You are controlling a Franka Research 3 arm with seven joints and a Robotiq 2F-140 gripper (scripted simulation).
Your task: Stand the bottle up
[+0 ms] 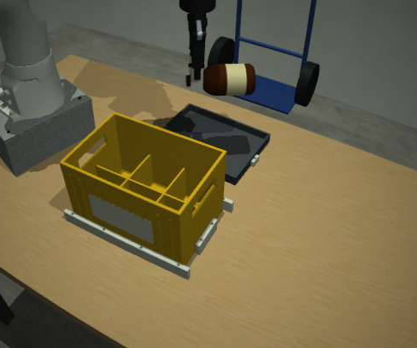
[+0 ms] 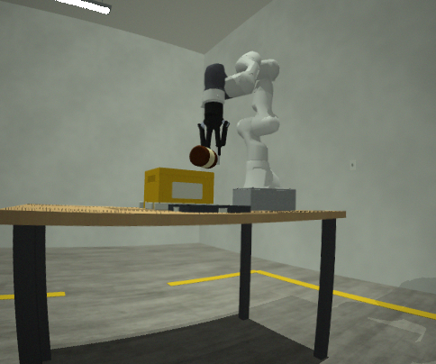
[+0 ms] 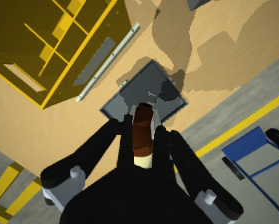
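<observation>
My hand is 40 mm short of the bottle, 30 mm to the right of it and 20 mm above it. From my hand the other things lie so: yellow crate: 250 mm to the right, 130 mm below, 30 mm ahead; then tray: 200 mm below, 30 mm ahead, 20 mm to the left.
</observation>
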